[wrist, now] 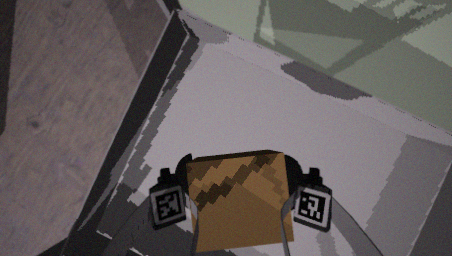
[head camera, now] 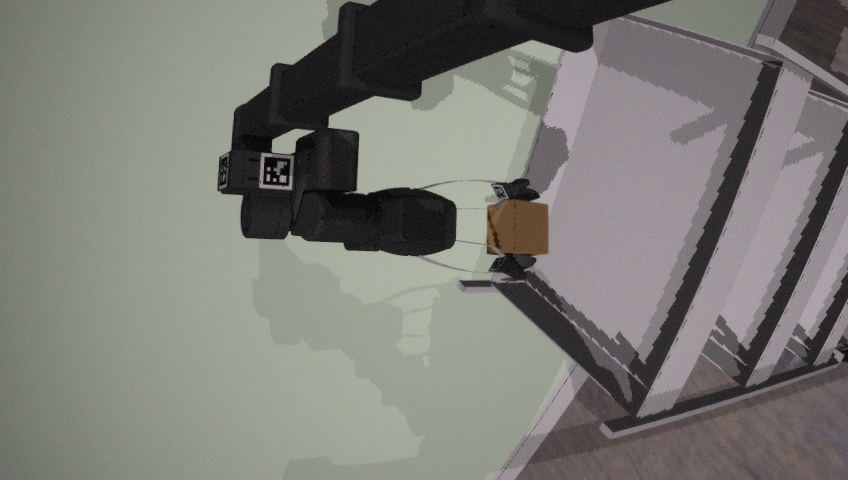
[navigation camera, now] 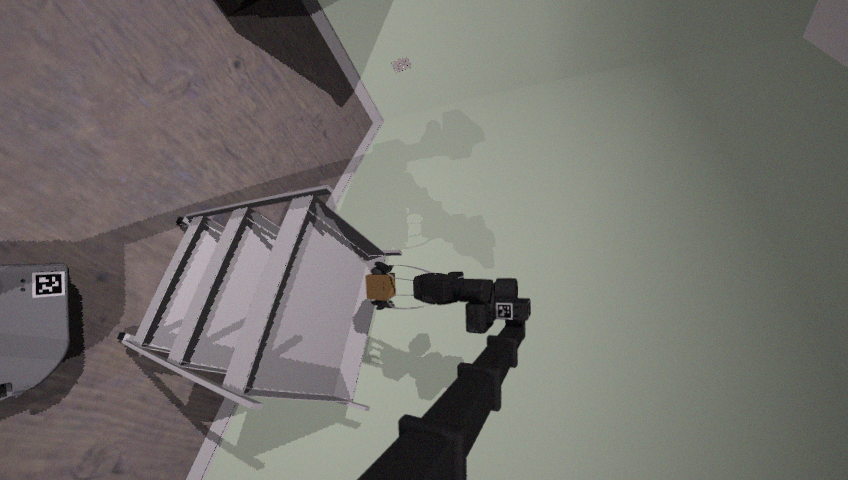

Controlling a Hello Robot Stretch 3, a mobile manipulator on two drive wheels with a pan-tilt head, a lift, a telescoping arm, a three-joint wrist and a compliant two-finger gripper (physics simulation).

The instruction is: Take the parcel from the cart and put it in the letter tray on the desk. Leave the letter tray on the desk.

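Places are measured from the robot's base along level axes (x left, y back, z up), in metres.
Pixels of known places: gripper, fingertip midpoint: (head camera: 532, 228) (navigation camera: 373, 285).
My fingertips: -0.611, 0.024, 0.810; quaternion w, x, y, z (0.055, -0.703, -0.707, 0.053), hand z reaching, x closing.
Behind a point stands the place of what it marks, as x, y, z.
The parcel, an orange-brown box (head camera: 529, 231) @[-0.578, 0.019, 0.843] (navigation camera: 379, 287) @[-0.579, 0.022, 0.852] (wrist: 240, 220), is between both fingertips. My gripper (head camera: 515, 226) @[-0.611, 0.024, 0.810] (navigation camera: 382, 285) @[-0.611, 0.024, 0.810] (wrist: 239, 173) @[-0.611, 0.024, 0.810] is shut on it, one fingertip pressed to each side. The parcel is held up over the top shelf of the cart; in the head and navigation views it overlaps that shelf's far edge. The cart (head camera: 666, 386) @[-0.479, -0.155, 0.702] (navigation camera: 270, 291) @[-0.396, 0.015, 0.711] (wrist: 250, 100) is light grey with several tiers. The parcel hides a small part of the top shelf. The letter tray and the desk do not show in these views.
My dark arm (head camera: 416, 53) @[-0.293, 0.085, 1.158] (navigation camera: 434, 422) @[-0.223, 0.077, 1.150] reaches past the cart. A pale green wall (head camera: 119, 237) @[-1.039, -0.004, 1.241] (navigation camera: 624, 237) @[-1.093, -0.079, 1.425] rises behind the cart, with a white skirting strip at the wooden floor (navigation camera: 178, 118) @[-0.480, -0.580, 0.001]. My grey base (navigation camera: 29, 333) @[-0.093, 0.115, 0.160] is at the left. A dark object (navigation camera: 267, 7) shows at the top.
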